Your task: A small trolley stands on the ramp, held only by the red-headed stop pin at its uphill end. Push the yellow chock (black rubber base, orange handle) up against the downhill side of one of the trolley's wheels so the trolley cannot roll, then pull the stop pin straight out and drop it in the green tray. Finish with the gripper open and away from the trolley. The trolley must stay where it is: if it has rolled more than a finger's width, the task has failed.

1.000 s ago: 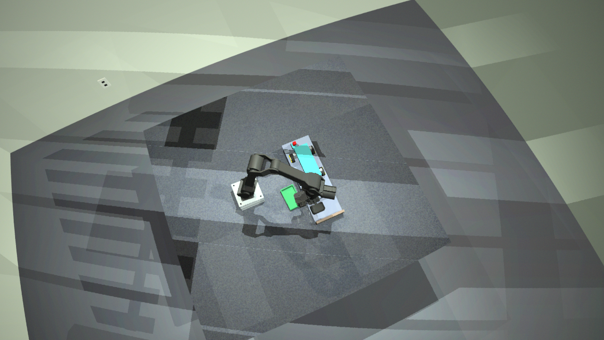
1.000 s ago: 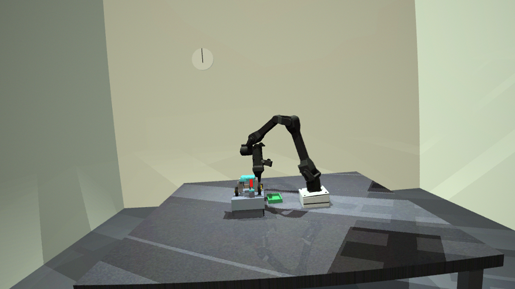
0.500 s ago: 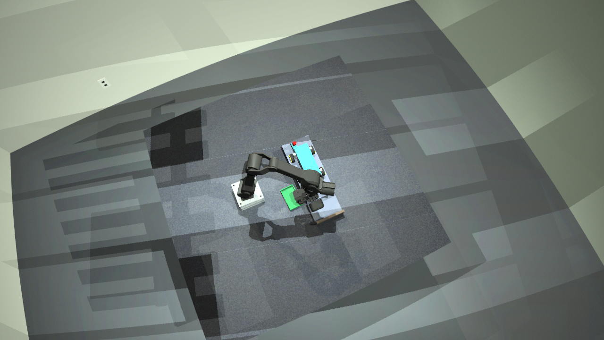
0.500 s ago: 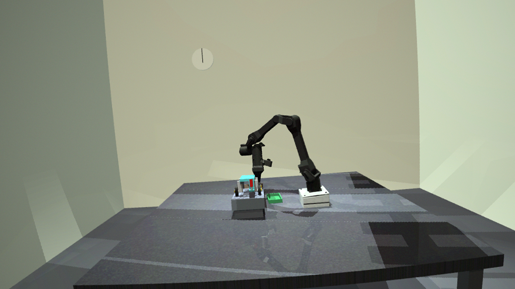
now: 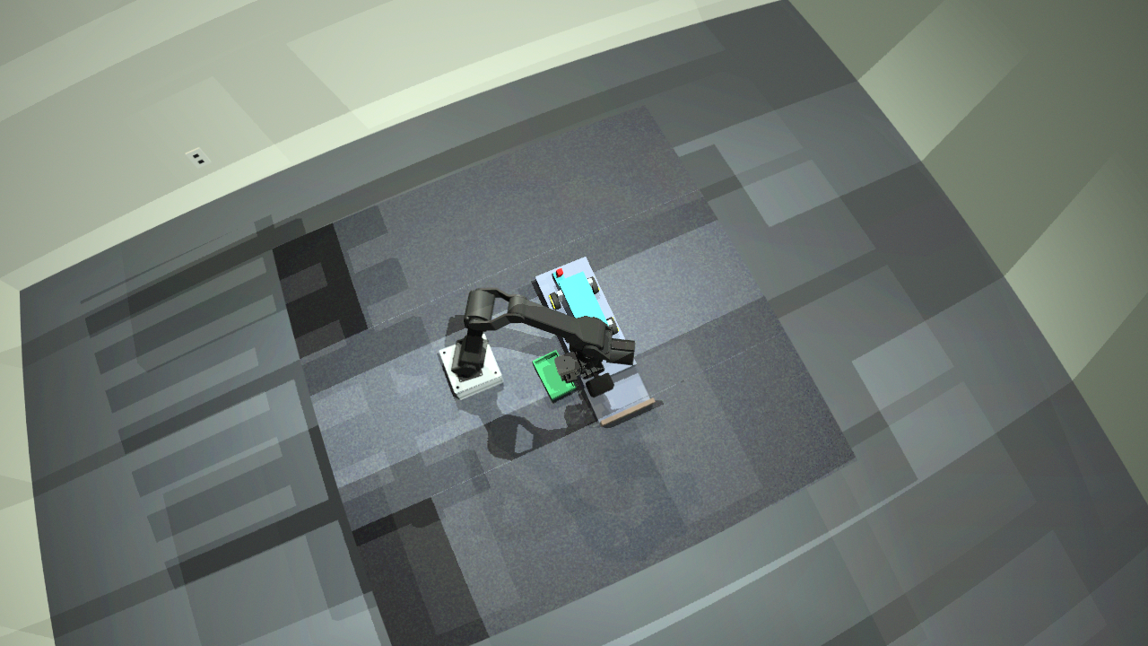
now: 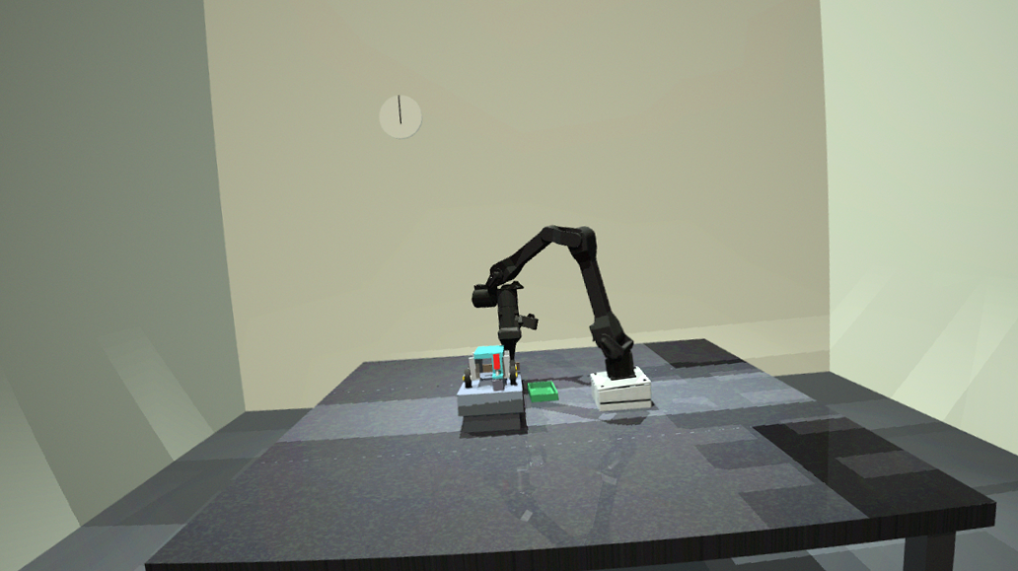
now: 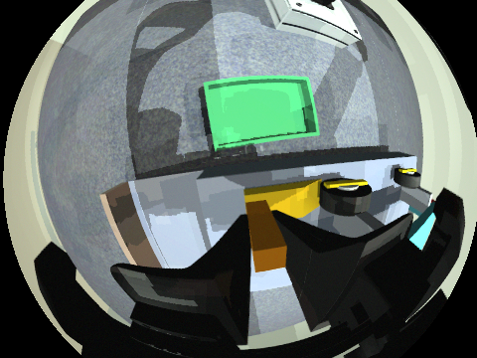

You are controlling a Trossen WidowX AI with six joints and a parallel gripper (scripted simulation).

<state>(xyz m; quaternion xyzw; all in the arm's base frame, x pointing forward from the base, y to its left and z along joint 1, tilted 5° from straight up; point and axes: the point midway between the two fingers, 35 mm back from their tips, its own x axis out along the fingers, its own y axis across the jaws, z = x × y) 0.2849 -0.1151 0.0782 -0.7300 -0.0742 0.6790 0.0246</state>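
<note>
Right now my gripper tip is 20 mm to the right of the yellow chock and 10 mm above it. Also, from my gripper tip: green tray: 80 mm behind, 30 mm to the left, 100 mm below; cyan-topped trolley: 40 mm ahead, 140 mm to the left, 20 mm above; grey ramp: 40 mm ahead, 130 mm to the left, 40 mm below.
</note>
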